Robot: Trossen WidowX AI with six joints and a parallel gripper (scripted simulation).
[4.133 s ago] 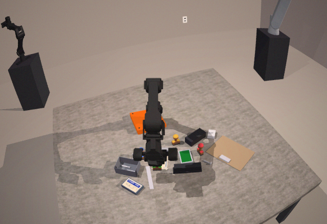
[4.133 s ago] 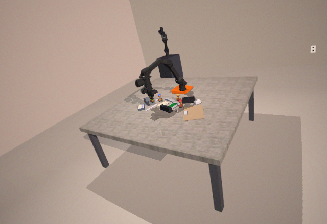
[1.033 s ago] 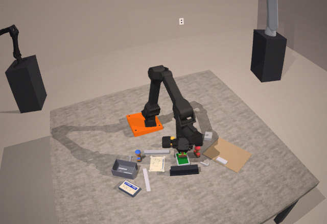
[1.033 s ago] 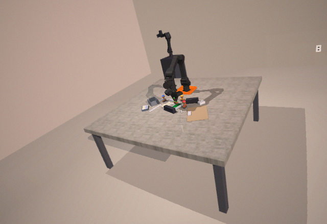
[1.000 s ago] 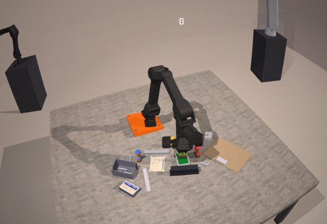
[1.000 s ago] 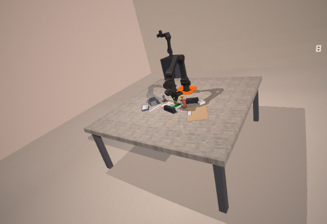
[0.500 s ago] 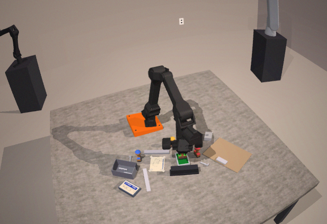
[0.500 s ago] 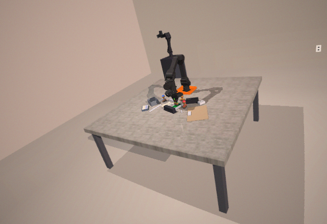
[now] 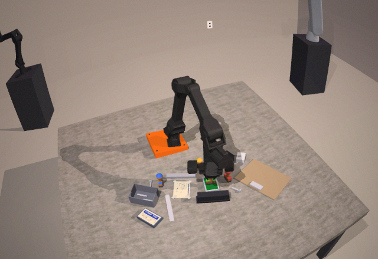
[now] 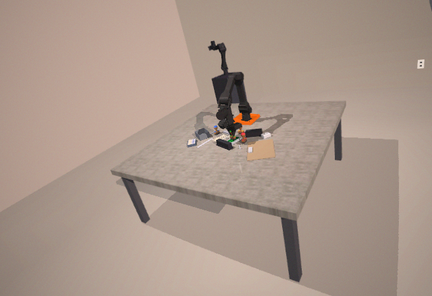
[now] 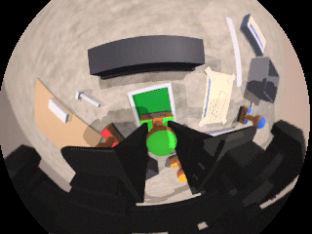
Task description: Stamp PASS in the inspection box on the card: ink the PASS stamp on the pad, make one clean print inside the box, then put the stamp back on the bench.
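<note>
Now: the green-topped stamp right at my gripper tip. The rest, counted from my gripper tip: green ink pad: 40 mm below; then yellow stamp: 120 mm behind, 30 mm to the right, 20 mm below; then red stamp: 20 mm behind, 80 mm to the left, 20 mm below.
</note>
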